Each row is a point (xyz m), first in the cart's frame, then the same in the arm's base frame.
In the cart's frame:
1: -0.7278 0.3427 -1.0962
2: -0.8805 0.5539 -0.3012
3: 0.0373 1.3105 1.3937
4: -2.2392 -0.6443 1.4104
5: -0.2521 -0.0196 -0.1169
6: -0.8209 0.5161 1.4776
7: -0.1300 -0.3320 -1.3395
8: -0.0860 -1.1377 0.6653
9: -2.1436 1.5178 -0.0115
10: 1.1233 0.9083 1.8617
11: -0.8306 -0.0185 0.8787
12: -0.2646 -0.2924 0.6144
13: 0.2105 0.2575 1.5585
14: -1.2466 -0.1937 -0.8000
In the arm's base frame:
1: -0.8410 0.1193 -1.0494
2: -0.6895 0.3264 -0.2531
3: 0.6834 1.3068 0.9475
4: -0.9675 -1.0463 1.8084
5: 0.0553 -0.1088 -0.3703
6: 0.1039 0.3662 1.3400
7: -0.2805 -0.4367 -1.5479
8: 0.7378 -1.1447 0.2218
9: -1.8786 1.0401 0.5746
10: 1.9204 1.1379 0.9083
11: -0.0501 -0.1820 0.7740
12: 0.3973 -0.3518 0.2880
13: 1.1055 0.3134 0.9776
14: -1.0795 -0.4954 -0.5913

